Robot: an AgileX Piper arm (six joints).
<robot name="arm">
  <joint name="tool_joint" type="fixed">
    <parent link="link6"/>
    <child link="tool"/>
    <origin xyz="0 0 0" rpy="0 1.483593 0"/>
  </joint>
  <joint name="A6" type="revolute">
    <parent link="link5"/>
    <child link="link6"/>
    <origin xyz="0.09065 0 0.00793" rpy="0 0 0"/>
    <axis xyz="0.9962 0 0.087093"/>
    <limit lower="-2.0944" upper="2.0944"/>
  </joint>
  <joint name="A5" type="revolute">
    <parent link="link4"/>
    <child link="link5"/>
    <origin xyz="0 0 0" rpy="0 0 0"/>
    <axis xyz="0 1 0"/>
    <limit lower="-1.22" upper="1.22"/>
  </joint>
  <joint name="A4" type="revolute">
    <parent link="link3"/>
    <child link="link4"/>
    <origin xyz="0.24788 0 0.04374" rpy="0 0 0"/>
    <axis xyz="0.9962 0 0.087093"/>
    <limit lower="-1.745" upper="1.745"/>
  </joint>
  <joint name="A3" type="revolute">
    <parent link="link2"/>
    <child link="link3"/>
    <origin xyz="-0.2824 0 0.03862" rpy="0 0 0"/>
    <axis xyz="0 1 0"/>
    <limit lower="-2.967" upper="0"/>
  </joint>
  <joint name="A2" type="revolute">
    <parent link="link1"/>
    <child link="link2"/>
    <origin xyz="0 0 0" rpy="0 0 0"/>
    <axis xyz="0 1 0"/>
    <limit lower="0" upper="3.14"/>
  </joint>
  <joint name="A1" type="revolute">
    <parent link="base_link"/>
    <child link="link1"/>
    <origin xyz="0 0 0.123" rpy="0 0 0"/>
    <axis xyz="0 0 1"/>
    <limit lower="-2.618" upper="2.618"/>
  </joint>
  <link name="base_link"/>
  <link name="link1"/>
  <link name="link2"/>
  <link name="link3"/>
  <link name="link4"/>
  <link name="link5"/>
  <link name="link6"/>
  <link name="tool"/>
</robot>
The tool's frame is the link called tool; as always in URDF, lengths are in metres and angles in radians.
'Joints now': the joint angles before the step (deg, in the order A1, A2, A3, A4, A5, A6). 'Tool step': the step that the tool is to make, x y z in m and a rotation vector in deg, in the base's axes. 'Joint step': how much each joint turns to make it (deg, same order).
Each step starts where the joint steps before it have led.
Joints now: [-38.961, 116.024, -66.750, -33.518, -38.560, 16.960]
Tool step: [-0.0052, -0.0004, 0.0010, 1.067, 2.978, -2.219]
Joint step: [0.001, -1.378, 0.741, 0.741, 4.303, 0.062]
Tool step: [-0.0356, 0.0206, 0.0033, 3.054, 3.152, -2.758]
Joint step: [-0.461, -7.555, 10.072, 2.169, 2.295, -0.337]
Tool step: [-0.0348, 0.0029, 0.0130, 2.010, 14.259, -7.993]
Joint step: [-0.740, -8.093, 2.779, -0.425, 20.444, -0.089]
